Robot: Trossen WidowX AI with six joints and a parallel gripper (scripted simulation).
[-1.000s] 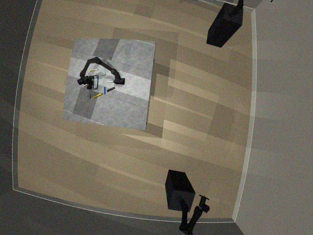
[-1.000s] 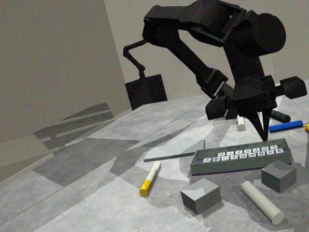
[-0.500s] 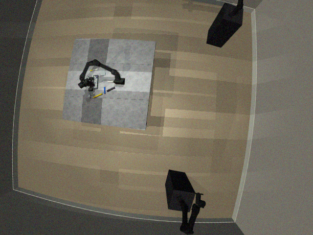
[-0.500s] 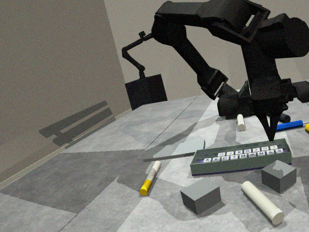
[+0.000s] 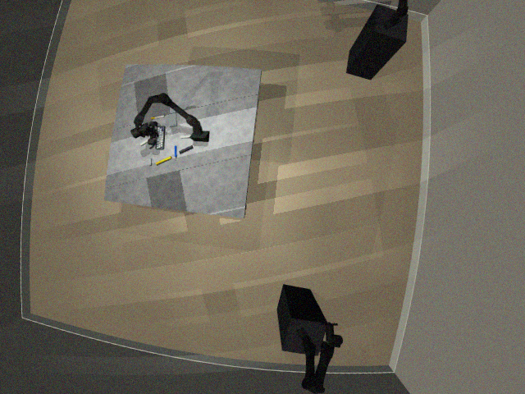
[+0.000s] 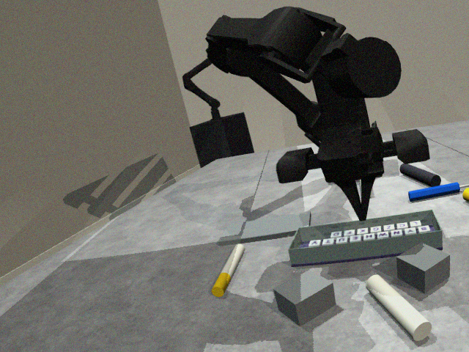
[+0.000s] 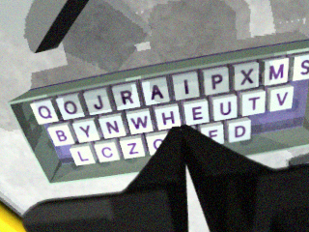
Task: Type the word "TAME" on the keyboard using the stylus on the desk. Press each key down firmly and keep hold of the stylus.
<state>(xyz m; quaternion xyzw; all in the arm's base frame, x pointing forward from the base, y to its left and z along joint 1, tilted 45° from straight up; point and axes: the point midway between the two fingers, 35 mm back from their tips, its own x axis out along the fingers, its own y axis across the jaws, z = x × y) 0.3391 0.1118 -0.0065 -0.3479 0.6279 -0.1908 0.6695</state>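
The green keyboard tray lies 30 mm below my gripper tip. Round my gripper tip: flat grey plate: 190 mm to the right, 60 mm behind, 40 mm below; then yellow-tipped marker: 170 mm to the right, 90 mm ahead, 30 mm below; then yellow cylinder: 190 mm to the left, 80 mm behind, 30 mm below.
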